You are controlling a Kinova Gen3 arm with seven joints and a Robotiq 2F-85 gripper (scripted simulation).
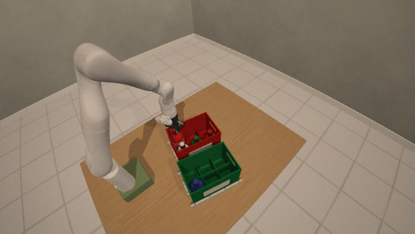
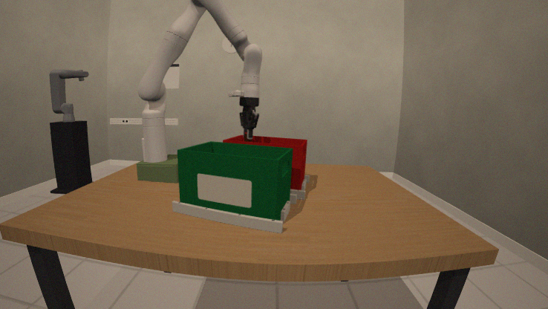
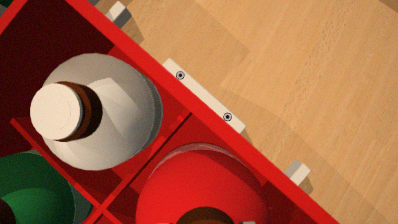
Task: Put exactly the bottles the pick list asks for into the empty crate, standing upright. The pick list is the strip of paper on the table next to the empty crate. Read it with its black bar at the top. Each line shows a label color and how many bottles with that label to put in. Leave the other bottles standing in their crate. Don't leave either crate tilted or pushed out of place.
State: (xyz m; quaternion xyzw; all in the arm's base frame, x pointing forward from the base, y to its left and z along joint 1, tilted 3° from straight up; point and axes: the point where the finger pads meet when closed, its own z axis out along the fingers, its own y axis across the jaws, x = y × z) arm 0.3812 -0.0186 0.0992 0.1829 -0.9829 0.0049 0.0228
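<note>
Right now my hand is 7 cm above the red-labelled bottle. From my hand the other things lie so: red crate 10 cm below, 8 cm to the right, 7 cm ahead; then green-label bottle 12 cm to the right, 10 cm below, 5 cm ahead; then white-labelled bottle 10 cm below, 9 cm to the right, 3 cm behind.
</note>
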